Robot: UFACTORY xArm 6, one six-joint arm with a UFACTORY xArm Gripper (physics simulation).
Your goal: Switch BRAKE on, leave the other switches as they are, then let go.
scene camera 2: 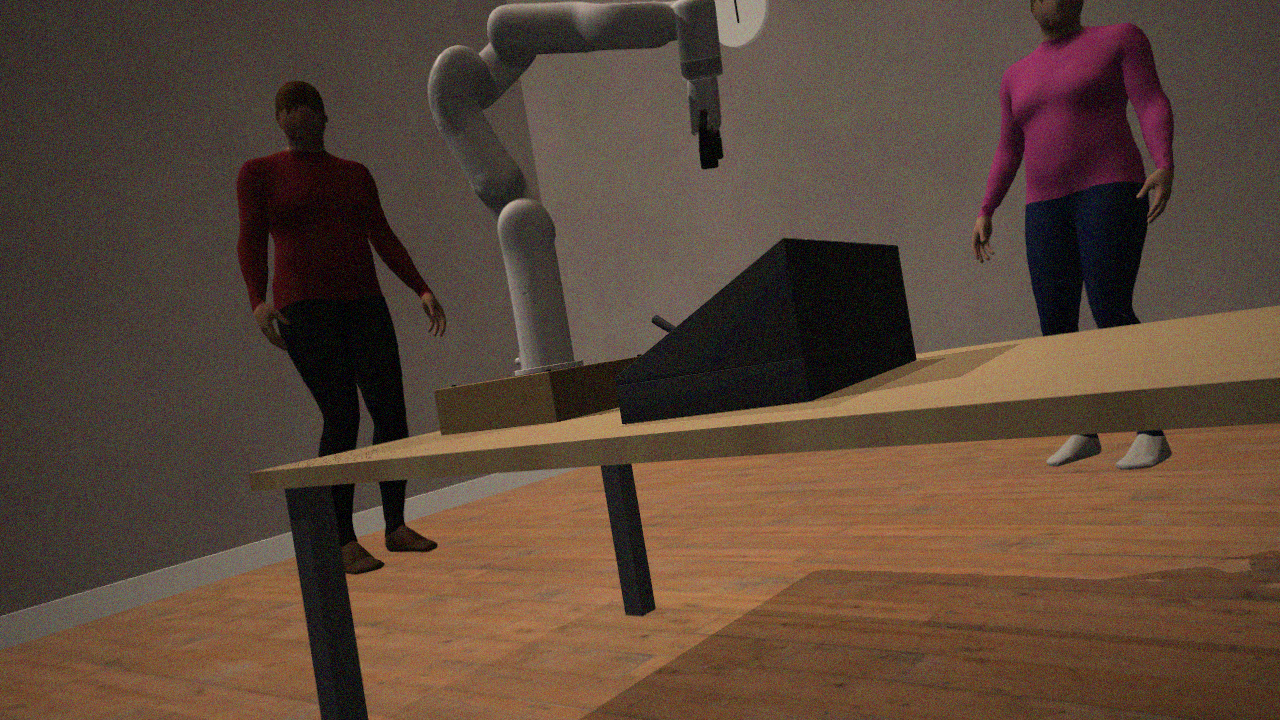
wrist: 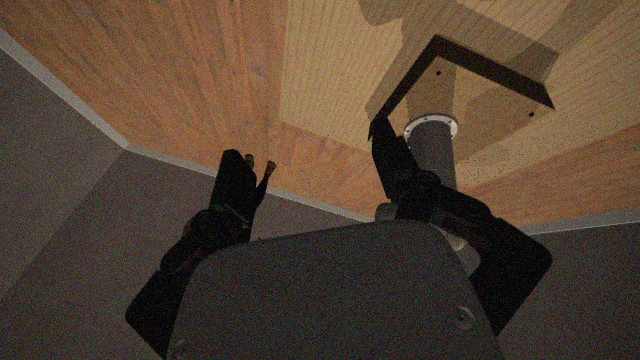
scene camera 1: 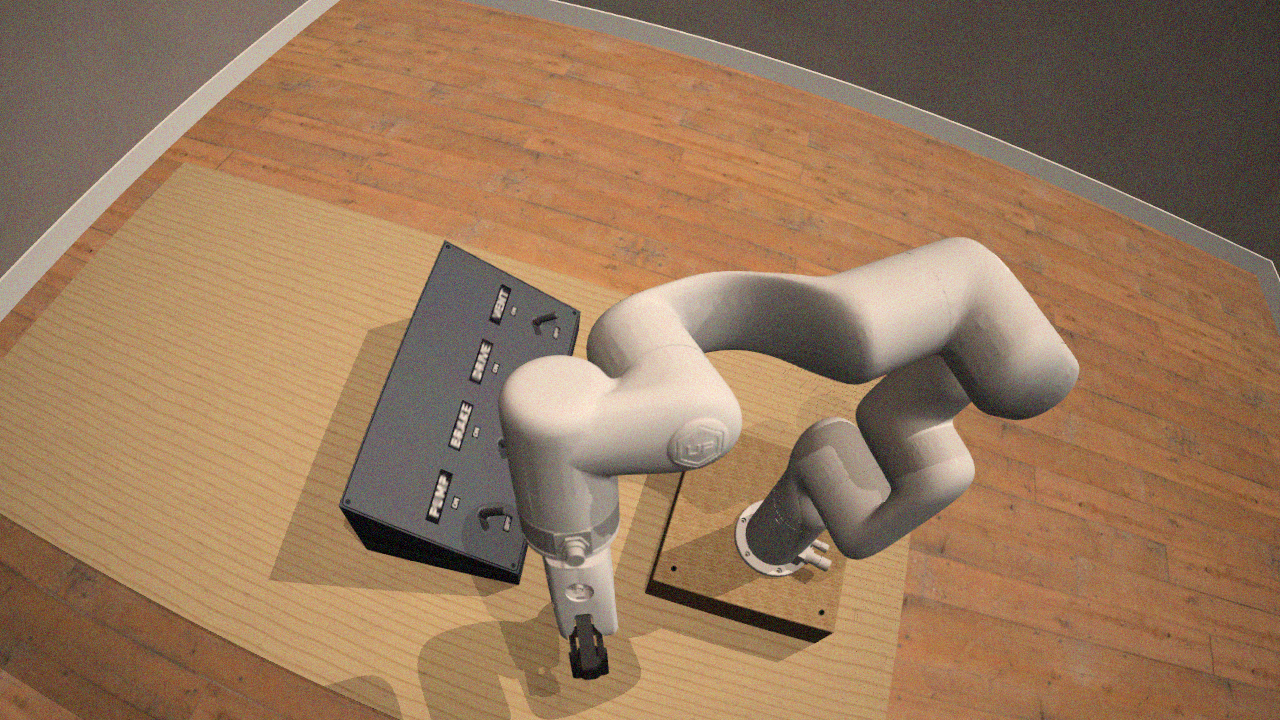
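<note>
The dark switch panel has a sloping face with four name plates. The BRAKE plate is beside the PUMP plate; the BRAKE lever is almost wholly hidden behind the arm in scene camera 1, so its position cannot be told. The PUMP lever and VENT lever show. One lever sticks out in scene camera 2; which one cannot be told. My gripper is open and empty, high above the table, off the panel's PUMP end and touching nothing. The panel does not show in the wrist view.
The arm stands on a wooden base block beside the panel on the table. A person in red and a person in pink stand beyond the table.
</note>
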